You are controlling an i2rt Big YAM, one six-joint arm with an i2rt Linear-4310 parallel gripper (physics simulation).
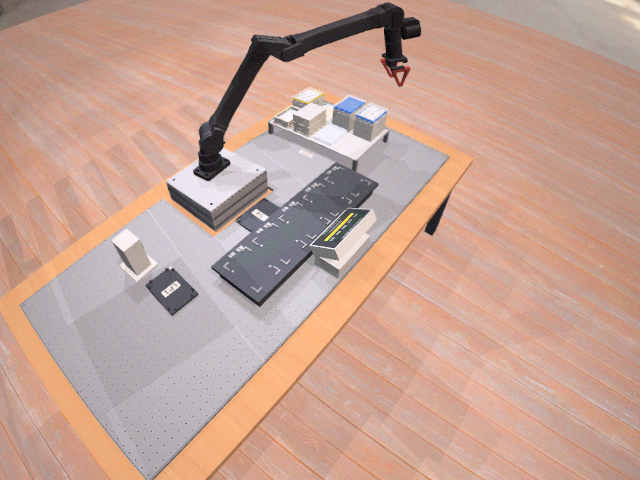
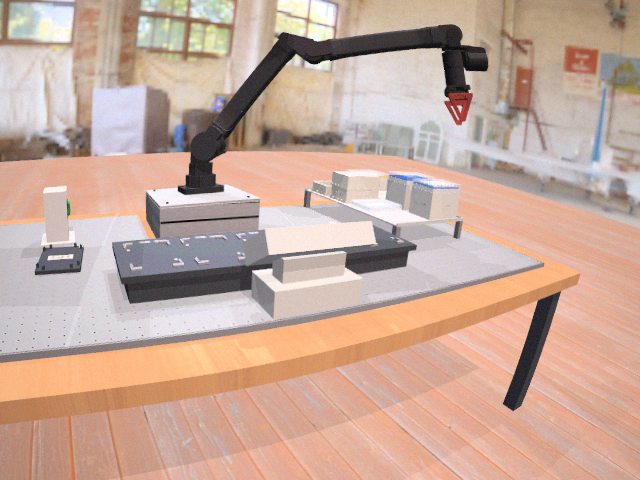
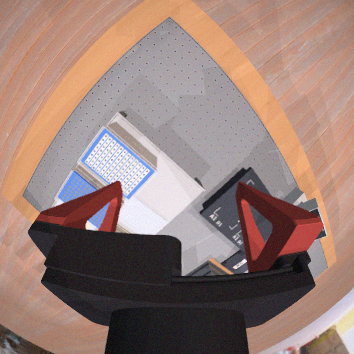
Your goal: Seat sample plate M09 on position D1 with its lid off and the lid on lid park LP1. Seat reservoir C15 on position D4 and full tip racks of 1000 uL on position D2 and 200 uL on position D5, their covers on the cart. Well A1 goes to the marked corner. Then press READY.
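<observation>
My gripper (image 1: 395, 76) (image 2: 458, 121) (image 3: 178, 187) is open and empty, high above the table near the cart (image 1: 357, 149) (image 2: 402, 214) (image 3: 172, 189). On the cart stand a blue-rimmed rack with a dotted top (image 1: 371, 113) (image 2: 435, 200) (image 3: 117, 162), a solid-blue-topped rack (image 1: 349, 105) (image 3: 72, 191), a yellow-edged rack (image 1: 308, 95), beige stacked labware (image 1: 310, 118) (image 2: 354, 186), a low tray (image 1: 285, 117) and a flat whitish plate-like piece (image 1: 329, 135) (image 2: 375, 205) (image 3: 145, 215). M09 and C15 cannot be read. The dark deck (image 1: 289, 245) (image 2: 155, 255) (image 3: 220, 198) shows bare corner brackets. Lid park LP1 (image 1: 171, 302) (image 2: 59, 256) is empty.
A beige display console (image 1: 341, 233) (image 2: 307, 294) stands at the deck's front edge. A beige tower (image 1: 133, 253) (image 2: 55, 212) with a green button (image 2: 68, 207) stands beside LP1. A dark labelled pad (image 1: 250, 219) lies between the arm's base block (image 1: 219, 180) (image 2: 201, 214) and the deck.
</observation>
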